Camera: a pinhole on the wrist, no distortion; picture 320 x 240 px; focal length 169.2 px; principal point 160.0 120.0 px. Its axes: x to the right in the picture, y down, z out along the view. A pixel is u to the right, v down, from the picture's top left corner.
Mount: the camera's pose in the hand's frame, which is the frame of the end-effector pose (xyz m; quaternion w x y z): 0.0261 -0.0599 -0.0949 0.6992 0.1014 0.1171 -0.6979
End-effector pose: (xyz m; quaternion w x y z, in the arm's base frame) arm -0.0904 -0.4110 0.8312 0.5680 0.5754 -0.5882 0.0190
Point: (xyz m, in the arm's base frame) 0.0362 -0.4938 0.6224
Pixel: 279.7 48.5
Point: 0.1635 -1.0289 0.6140
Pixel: 255.0 210.3
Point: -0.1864 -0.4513 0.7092
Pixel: 73.4 21.5
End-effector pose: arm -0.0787 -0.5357 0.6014 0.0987 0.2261 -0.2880 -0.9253
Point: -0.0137 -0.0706 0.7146
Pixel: 209.4 9.3
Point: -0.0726 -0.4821 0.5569
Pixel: 124.8 51.1
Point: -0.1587 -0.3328 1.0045
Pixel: 57.8 55.4
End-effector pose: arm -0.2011 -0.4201 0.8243 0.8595 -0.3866 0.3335 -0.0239
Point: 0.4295 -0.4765 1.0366
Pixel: 184.2 219.4
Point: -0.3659 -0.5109 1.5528
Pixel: outside the picture
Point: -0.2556 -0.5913 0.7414
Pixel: behind the camera
